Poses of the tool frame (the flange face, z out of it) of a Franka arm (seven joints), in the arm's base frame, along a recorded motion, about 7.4 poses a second.
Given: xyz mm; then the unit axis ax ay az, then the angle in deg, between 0 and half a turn.
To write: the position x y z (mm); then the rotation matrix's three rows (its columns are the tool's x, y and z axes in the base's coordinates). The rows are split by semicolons. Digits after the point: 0 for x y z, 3 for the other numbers.
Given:
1: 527, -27, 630, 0.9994, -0.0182, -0.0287, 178.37
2: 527, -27, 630, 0.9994, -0.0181, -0.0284, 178.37
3: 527, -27, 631, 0.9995, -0.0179, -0.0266, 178.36
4: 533, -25, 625, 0.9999, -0.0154, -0.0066, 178.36
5: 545, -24, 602, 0.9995, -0.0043, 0.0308, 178.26
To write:
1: 527, -27, 630; 0.998, -0.036, -0.058; -0.037, -0.999, -0.027; -0.057, 0.029, -0.998
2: 527, -27, 630; 0.998, -0.035, -0.057; -0.037, -0.999, -0.027; -0.056, 0.029, -0.998
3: 527, -27, 631; 0.998, -0.035, -0.054; -0.037, -0.999, -0.028; -0.053, 0.030, -0.998
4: 533, -25, 625; 0.999, -0.031, -0.014; -0.031, -0.999, -0.028; -0.013, 0.029, -1.000
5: 545, -24, 602; 0.998, -0.010, 0.061; -0.008, -1.000, -0.031; 0.062, 0.030, -0.998
